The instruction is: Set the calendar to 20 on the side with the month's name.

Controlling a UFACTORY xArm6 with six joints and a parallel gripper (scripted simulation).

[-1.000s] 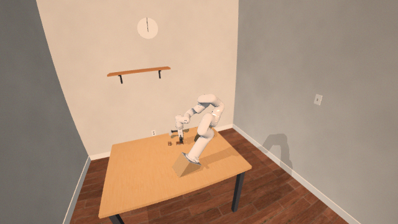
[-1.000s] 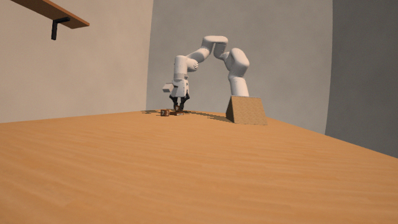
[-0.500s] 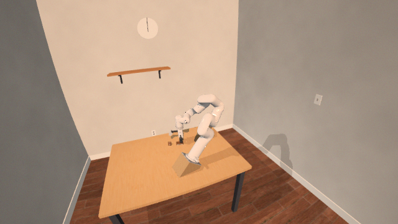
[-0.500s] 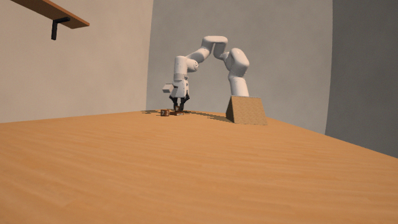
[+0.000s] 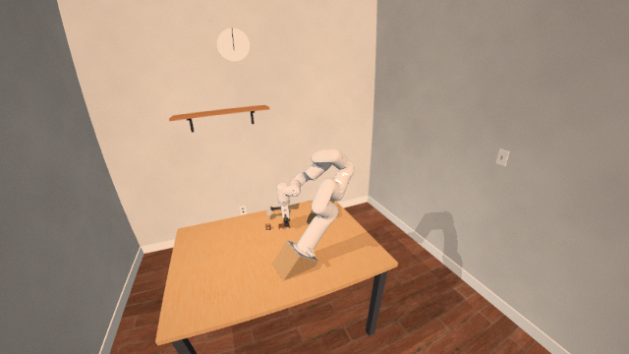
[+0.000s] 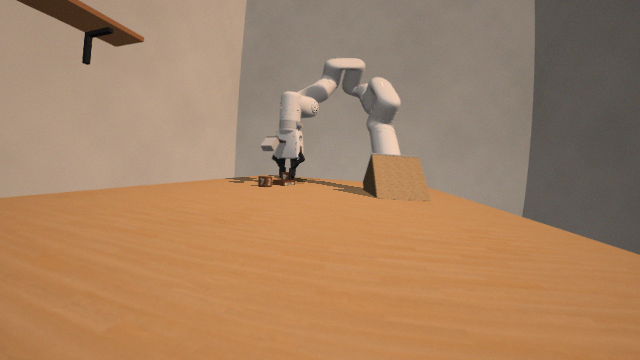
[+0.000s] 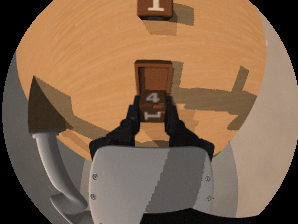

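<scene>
Now: the brown tray 1 cm ahead of my hand, 2 cm to the left of it and 3 cm below it.
</scene>
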